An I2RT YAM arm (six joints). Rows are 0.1 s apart.
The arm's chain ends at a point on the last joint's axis. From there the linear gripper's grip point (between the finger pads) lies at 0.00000 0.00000 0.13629 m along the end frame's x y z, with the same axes.
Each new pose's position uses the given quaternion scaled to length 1; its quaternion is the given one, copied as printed.
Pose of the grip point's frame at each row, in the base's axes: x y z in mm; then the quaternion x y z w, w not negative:
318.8 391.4 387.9 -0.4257 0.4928 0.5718 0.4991
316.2 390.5 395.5 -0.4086 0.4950 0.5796 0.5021
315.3 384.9 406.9 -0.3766 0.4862 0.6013 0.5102
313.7 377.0 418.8 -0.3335 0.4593 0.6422 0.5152
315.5 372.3 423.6 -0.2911 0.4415 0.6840 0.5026
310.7 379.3 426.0 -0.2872 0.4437 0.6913 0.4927
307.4 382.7 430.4 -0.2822 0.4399 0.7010 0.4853
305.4 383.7 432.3 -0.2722 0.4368 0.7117 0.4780
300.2 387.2 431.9 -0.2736 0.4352 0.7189 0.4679
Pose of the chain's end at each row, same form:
318.1 256.7 367.2 -0.4257 0.4928 0.5718 0.4991
313.0 256.4 371.5 -0.4086 0.4950 0.5796 0.5021
309.4 252.8 373.7 -0.3766 0.4862 0.6013 0.5102
307.6 249.8 370.3 -0.3335 0.4593 0.6422 0.5152
309.3 250.1 363.5 -0.2911 0.4415 0.6840 0.5026
305.2 257.1 365.9 -0.2872 0.4437 0.6913 0.4927
303.1 261.3 368.6 -0.2822 0.4399 0.7010 0.4853
301.3 263.5 368.2 -0.2722 0.4368 0.7117 0.4780
298.3 267.0 367.6 -0.2736 0.4352 0.7189 0.4679

